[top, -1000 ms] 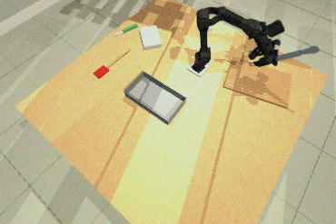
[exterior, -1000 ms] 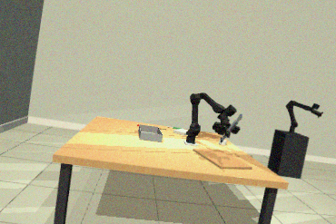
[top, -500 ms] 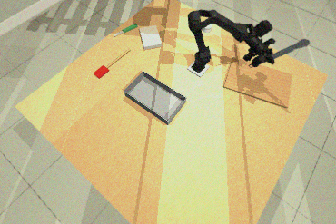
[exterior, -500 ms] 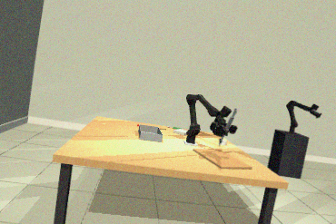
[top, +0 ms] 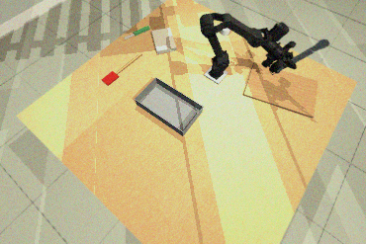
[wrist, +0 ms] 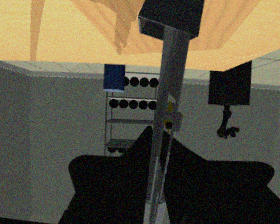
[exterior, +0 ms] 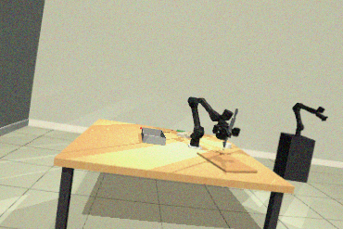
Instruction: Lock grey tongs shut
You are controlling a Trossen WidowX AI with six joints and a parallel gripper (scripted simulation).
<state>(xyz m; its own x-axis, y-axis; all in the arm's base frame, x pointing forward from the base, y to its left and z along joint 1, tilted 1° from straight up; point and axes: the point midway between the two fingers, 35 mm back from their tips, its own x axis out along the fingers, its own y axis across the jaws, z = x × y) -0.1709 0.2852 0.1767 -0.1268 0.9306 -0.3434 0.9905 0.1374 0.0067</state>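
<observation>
My gripper tip is now 170 mm above the wooden board. Round my gripper tip: white block (720 mm to the right, 200 mm ahead, 160 mm below); then red-headed spatula (730 mm to the right, 540 mm ahead, 170 mm below); then grey roasting tin (510 mm ahead, 350 mm to the right, 150 mm below).
</observation>
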